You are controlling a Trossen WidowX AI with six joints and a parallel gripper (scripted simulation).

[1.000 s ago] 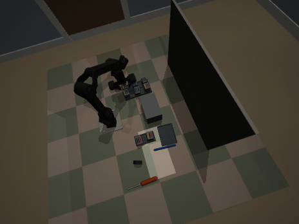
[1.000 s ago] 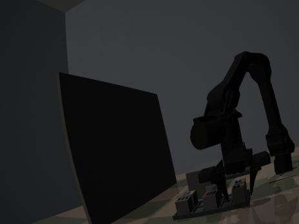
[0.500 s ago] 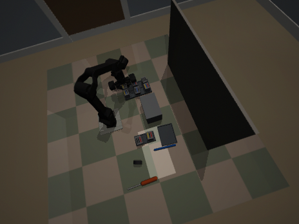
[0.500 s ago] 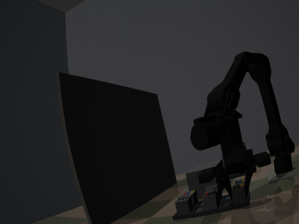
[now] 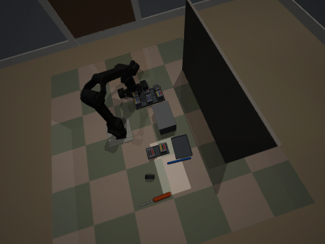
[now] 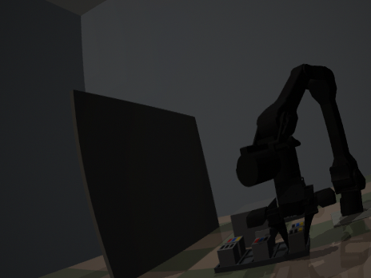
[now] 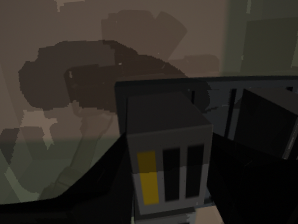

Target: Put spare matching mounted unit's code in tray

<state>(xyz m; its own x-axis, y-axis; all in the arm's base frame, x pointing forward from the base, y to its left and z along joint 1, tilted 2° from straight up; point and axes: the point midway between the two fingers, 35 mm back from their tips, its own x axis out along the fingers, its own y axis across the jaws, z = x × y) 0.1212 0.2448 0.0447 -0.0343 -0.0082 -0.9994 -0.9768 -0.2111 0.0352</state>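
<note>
The dark flat tray is 240 mm ahead of my gripper tip, 380 mm to the right of it and 10 mm below it. From my gripper tip the other things lie so: mounted unit: 160 mm ahead, 200 mm to the right, 30 mm above; rack: 90 mm ahead, 390 mm to the right, 10 mm below; dark panel: 410 mm ahead, 170 mm to the right, 210 mm above.
</note>
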